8 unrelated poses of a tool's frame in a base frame.
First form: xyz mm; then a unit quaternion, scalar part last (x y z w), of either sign.
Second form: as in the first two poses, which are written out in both.
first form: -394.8, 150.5, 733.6, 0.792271, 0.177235, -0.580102, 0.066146
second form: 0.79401, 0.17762, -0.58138, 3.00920, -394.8, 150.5, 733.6
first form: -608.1, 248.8, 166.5, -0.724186, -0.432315, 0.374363, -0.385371
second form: 0.78480, 0.46850, -0.40570, 2.35037, -608.1, 248.8, 166.5
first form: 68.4, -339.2, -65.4, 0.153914, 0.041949, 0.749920, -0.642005
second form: -0.20075, -0.05471, -0.97811, 1.74737, 68.4, -339.2, -65.4
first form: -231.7, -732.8, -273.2, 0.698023, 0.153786, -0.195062, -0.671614
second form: -0.94213, -0.20757, 0.26328, 1.66882, -231.7, -732.8, -273.2
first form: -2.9, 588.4, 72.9, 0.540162, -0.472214, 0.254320, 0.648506
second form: 0.70961, -0.62035, 0.33410, 1.73035, -2.9, 588.4, 72.9
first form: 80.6, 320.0, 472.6, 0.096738, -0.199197, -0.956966, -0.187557
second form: -0.09849, 0.20280, 0.97426, 2.76424, 80.6, 320.0, 472.6
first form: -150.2, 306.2, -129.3, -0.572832, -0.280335, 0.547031, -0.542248
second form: 0.68177, 0.33365, -0.65106, 1.99537, -150.2, 306.2, -129.3
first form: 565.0, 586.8, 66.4, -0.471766, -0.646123, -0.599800, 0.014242
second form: -0.47181, -0.64619, -0.59986, 3.11311, 565.0, 586.8, 66.4
